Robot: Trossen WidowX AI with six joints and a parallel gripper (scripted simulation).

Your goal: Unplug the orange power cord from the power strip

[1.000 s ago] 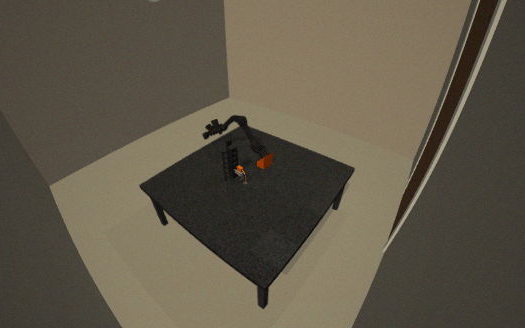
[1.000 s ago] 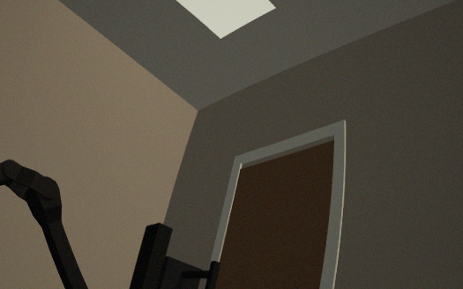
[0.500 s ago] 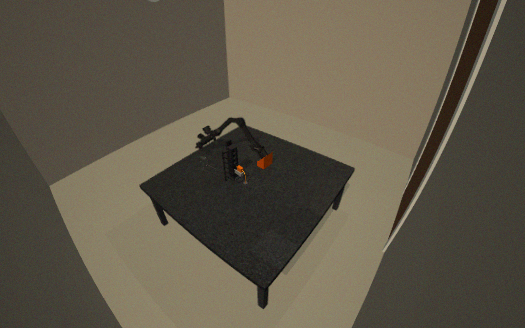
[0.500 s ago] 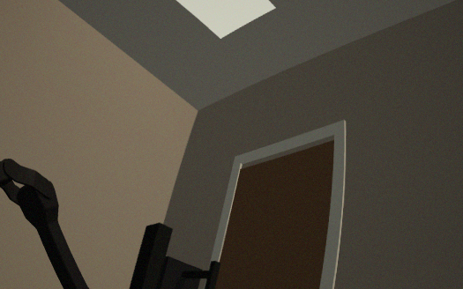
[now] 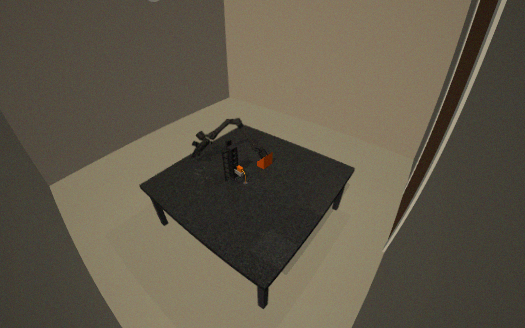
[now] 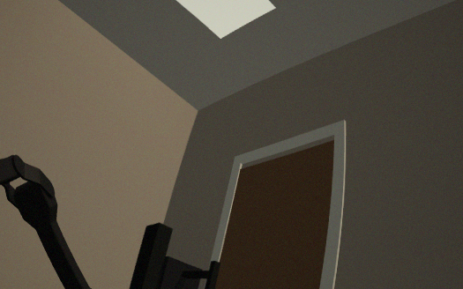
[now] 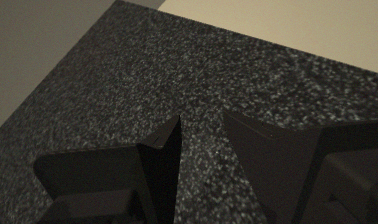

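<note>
Right now the orange plug is 6 cm behind my gripper tip, 46 cm to the left of it and 5 cm above it.
</note>
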